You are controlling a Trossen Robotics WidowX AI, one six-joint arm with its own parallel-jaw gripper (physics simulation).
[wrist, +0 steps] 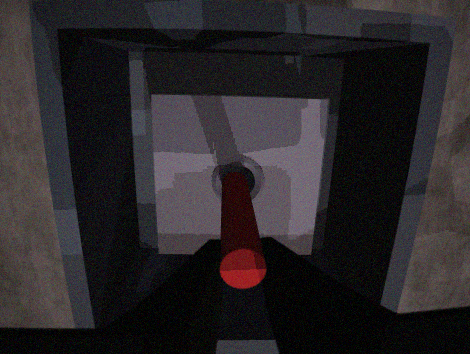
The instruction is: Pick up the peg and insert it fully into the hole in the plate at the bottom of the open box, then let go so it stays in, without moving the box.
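Places are measured from the arm's base along level axes (x left, y back, z up), in metres.
Pixels of known places: gripper, fingertip midpoint: (240, 250).
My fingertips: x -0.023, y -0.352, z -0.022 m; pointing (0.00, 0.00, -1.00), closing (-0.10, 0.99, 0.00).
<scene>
Ahead of a thing's pixels: the offset from my fingertips to its middle. "pt": to the spot under its first point. Level surfaces: height alone.
My gripper (240, 250) is shut on the red peg @(dy +0.000, dx -0.003, dz -0.023 m) (240, 220), between its two dark fingers at the bottom middle of the wrist view. The peg's round near end faces the camera and its far end points down into the open box @(pt dy -0.077, dx -0.026, dz -0.023 m) (51, 150). The pale plate @(dy +0.002, dx -0.005, dz -0.086 m) (280, 200) lies at the bottom of the box. The dark hole (247, 179), with a grey ring around it, is near the plate's middle. The peg's far end overlaps the left part of the hole in this view. Whether the tip is inside the hole or above it, I cannot tell.
The box's blue-grey walls stand around the plate on the left, right and far sides; the fingers hide part of the near side. A brownish table top @(dz -0.121 m) (22, 200) shows outside the box. A dark band of shadow crosses the plate to the hole.
</scene>
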